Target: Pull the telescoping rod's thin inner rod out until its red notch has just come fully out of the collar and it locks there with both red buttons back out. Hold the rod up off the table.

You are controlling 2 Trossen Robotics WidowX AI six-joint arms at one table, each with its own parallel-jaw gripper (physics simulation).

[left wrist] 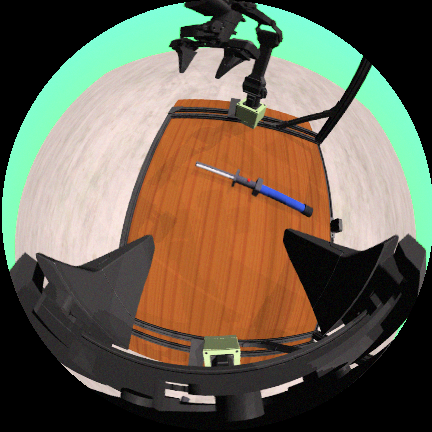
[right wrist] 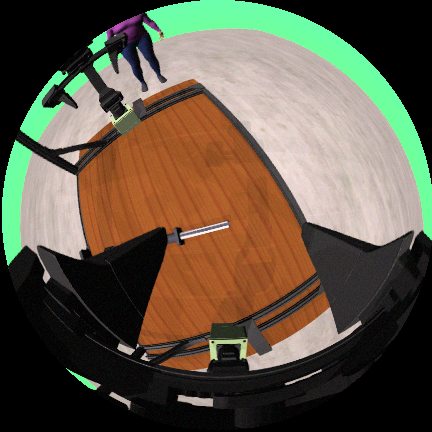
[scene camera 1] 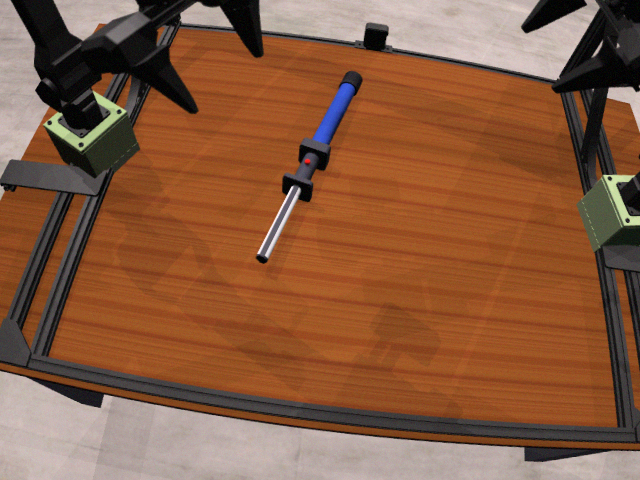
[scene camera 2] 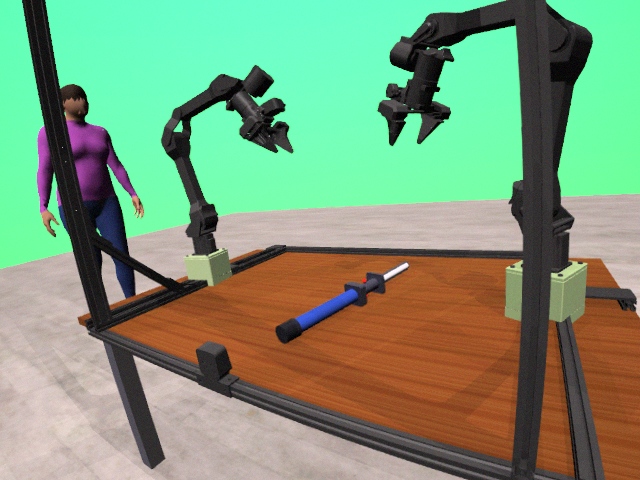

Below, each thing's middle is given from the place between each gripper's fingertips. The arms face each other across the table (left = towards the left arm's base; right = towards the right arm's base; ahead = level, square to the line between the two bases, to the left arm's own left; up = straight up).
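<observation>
The thin silver inner rod (scene camera 1: 278, 225) is there, with my right hand 32 cm above it, 8 cm to the right of it and 18 cm past it. As for the telescoping rod (scene camera 1: 317, 150), it is 32 cm below my right hand, 8 cm to the left of it and 19 cm behind it.
Counted from my left hand, the thin silver inner rod is 340 mm below, 220 mm to the right and 90 mm behind, while the telescoping rod is 340 mm below, 210 mm to the right and 100 mm behind.
</observation>
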